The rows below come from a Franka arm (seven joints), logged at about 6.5 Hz.
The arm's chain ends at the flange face. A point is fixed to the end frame.
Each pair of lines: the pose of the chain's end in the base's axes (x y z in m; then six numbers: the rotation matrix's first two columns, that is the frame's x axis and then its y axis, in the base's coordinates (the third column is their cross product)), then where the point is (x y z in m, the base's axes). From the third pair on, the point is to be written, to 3 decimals.
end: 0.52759 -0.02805 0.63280 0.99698 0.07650 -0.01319 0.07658 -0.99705 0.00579
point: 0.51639 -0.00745 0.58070
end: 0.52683 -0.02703 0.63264 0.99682 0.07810 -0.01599 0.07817 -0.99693 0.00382
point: 0.51545 -0.00636 0.58061
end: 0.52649 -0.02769 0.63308 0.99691 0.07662 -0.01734 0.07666 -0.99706 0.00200
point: 0.515 -0.007 0.581
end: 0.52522 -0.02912 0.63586 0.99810 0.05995 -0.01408 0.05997 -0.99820 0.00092
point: 0.514 -0.008 0.584
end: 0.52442 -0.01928 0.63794 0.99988 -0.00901 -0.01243 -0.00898 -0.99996 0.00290
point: 0.515 0.002 0.586
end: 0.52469 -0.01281 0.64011 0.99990 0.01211 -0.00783 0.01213 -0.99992 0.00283
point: 0.515 0.009 0.588
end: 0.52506 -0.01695 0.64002 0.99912 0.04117 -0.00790 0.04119 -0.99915 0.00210
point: 0.515 0.004 0.588
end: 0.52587 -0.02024 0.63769 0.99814 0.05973 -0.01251 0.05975 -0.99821 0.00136
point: 0.515 0.001 0.586
